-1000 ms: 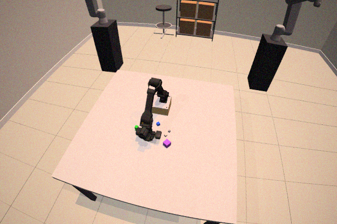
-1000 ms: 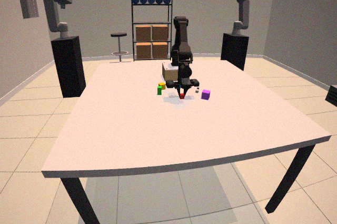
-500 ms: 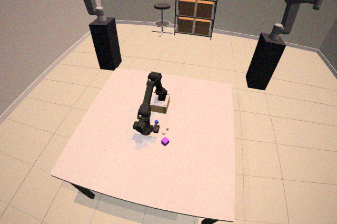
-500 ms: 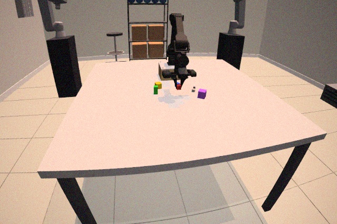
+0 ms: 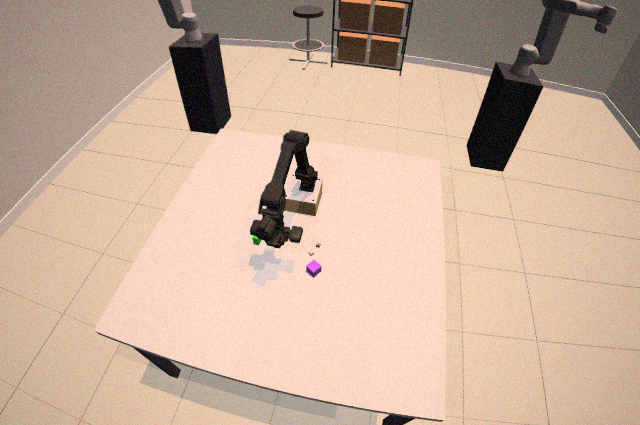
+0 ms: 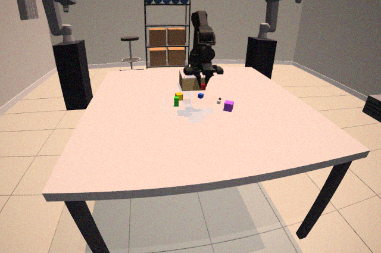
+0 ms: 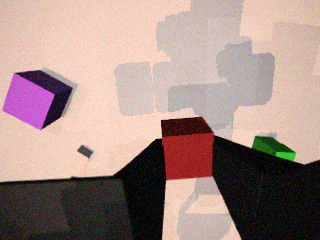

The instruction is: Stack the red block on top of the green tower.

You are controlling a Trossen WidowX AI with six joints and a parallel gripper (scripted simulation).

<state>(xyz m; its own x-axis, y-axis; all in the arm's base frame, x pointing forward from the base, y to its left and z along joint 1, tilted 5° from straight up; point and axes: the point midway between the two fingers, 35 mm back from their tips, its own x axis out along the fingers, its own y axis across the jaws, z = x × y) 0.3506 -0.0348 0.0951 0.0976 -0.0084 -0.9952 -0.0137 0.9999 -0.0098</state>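
Right now the yellow block is 150 mm behind my gripper tip, 110 mm below it and 100 mm to the right of it. The rest, counted from my gripper tip: red block right at my gripper tip; then blue block 160 mm behind, 110 mm below, 30 mm to the left; then purple cube 140 mm to the left, 100 mm below, 20 mm ahead.
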